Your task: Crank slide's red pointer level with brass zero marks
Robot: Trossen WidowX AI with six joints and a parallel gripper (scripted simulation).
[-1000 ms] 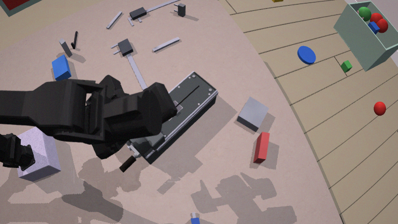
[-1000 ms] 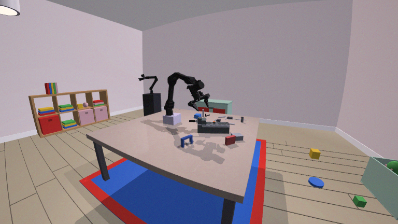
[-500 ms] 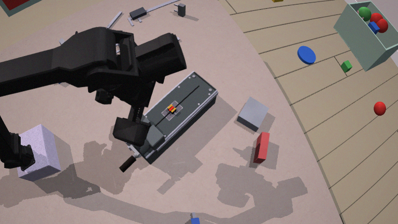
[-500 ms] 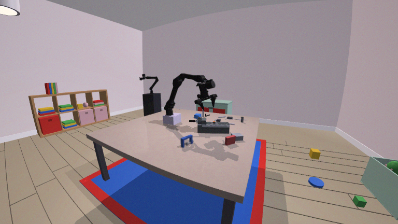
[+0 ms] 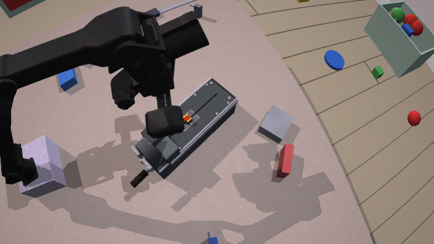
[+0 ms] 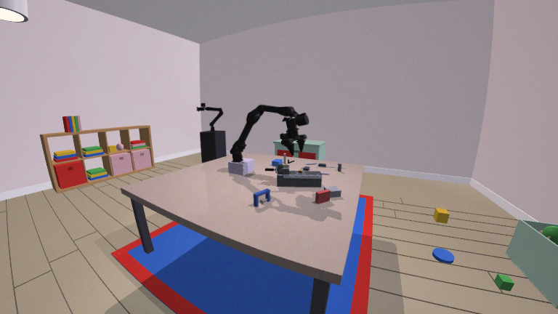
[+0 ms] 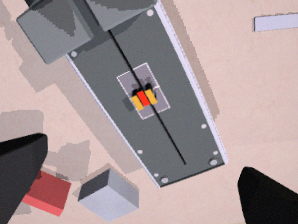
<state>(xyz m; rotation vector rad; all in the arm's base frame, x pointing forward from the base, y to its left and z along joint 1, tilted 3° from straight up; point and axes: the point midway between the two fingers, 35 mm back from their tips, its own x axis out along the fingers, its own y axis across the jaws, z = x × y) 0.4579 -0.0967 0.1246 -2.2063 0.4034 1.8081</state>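
The dark brown crank handle is 15 cm behind my gripper tip, 8 cm to the right of it and 9 cm below it. Round my gripper tip: red pointer: 2 cm ahead, 1 cm to the right, 11 cm below; then red block: 18 cm ahead, 21 cm to the right, 16 cm below; then grey block: 22 cm ahead, 11 cm to the right, 17 cm below.
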